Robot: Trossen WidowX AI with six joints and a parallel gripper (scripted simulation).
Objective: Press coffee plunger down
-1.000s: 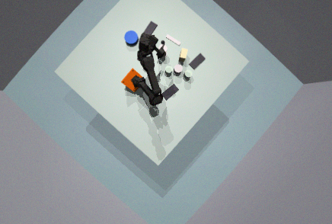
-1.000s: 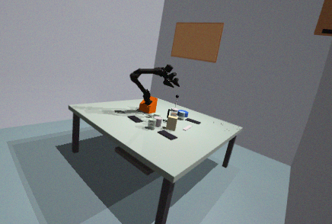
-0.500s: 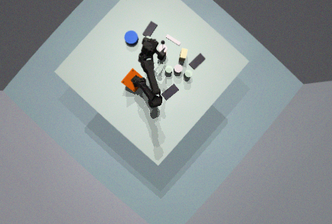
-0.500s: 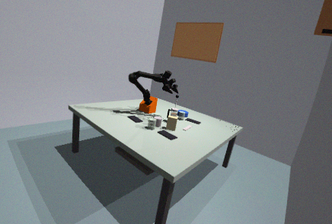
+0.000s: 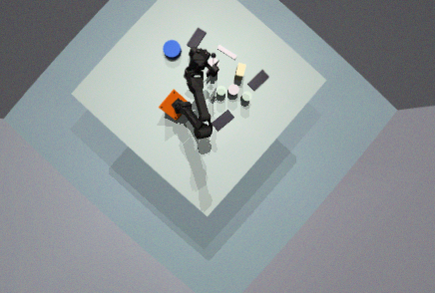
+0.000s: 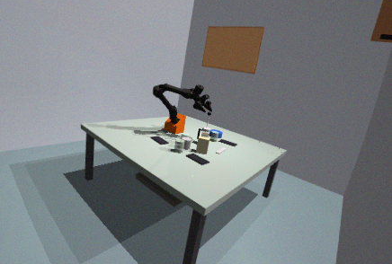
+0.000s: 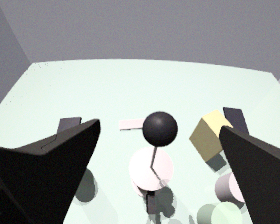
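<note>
Right now my gripper tip is 1 cm past the coffee press and 14 cm above it. Also, from my gripper tip: cream block (11 cm ahead, 15 cm to the right, 22 cm below); white bar (17 cm ahead, 2 cm to the left, 27 cm below); blue disc (9 cm behind, 30 cm to the left, 25 cm below).
</note>
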